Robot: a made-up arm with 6 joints.
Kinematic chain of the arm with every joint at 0, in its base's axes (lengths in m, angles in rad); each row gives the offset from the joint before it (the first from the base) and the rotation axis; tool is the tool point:
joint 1: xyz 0 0 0.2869 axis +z
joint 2: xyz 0 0 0 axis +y
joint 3: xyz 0 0 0.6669 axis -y
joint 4: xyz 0 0 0 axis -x
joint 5: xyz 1.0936 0 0 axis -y
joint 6: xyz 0 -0.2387 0 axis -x
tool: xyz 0 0 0
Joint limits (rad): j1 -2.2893..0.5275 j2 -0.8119..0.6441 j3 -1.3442..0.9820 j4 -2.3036..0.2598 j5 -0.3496..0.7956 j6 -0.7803..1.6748
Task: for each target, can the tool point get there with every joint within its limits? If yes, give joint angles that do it. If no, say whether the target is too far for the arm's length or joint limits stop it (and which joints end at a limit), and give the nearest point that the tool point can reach.
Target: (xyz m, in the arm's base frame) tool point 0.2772 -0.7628 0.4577
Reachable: yes | joints -0.9287 -0.3300 -0.7250 -0.1795 0.2122 1.2628
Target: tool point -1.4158 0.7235 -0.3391
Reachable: no: joint limits stop it (at a limit: joint 1, joint 2) | nearest point -0.4351 -0.1350 -0.2733 | short by 1.305 m
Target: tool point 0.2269 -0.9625 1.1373
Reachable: yes | joints -1.1860 -0.1731 0.1697 -0.8859 -0.0913 -0.2355
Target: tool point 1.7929 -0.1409 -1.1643
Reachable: no: too far | nearest point 1.0419 -0.0819 -0.0949 | short by 1.308 m
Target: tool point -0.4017 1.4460 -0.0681
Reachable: no: joint limits stop it (at a limit: joint 2, joint 3) | nearest point -0.0699 0.2516 -0.0827 | short by 1.240 m
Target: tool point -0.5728 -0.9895 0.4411
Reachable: yes | joints -1.9663 0.2145 -0.0803 -0.9057 0.4465 -0.1415
